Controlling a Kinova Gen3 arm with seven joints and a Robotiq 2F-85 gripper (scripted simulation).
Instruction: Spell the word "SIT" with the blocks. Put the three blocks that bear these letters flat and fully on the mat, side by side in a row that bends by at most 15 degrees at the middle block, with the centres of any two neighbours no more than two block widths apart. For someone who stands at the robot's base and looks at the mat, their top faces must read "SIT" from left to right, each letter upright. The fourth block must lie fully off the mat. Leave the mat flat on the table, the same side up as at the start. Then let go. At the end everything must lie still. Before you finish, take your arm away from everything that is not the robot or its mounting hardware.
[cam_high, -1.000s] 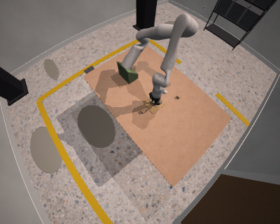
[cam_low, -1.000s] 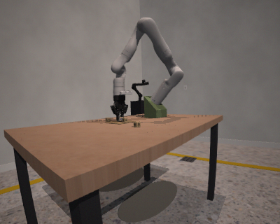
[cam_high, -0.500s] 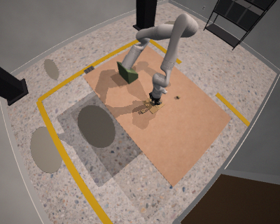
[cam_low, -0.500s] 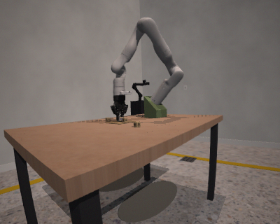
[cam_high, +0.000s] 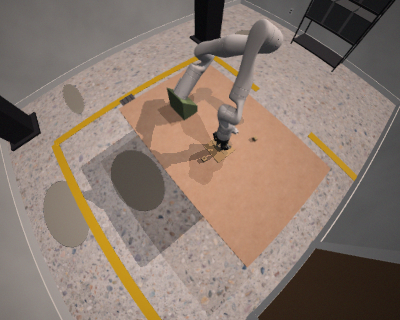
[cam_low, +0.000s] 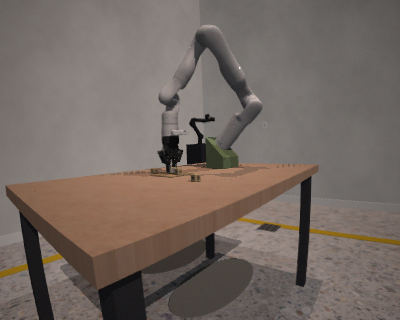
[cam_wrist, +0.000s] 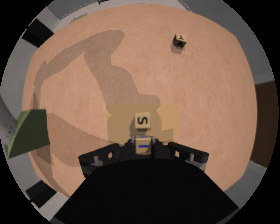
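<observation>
Now: hand 3 cm above the tan mat.
</observation>
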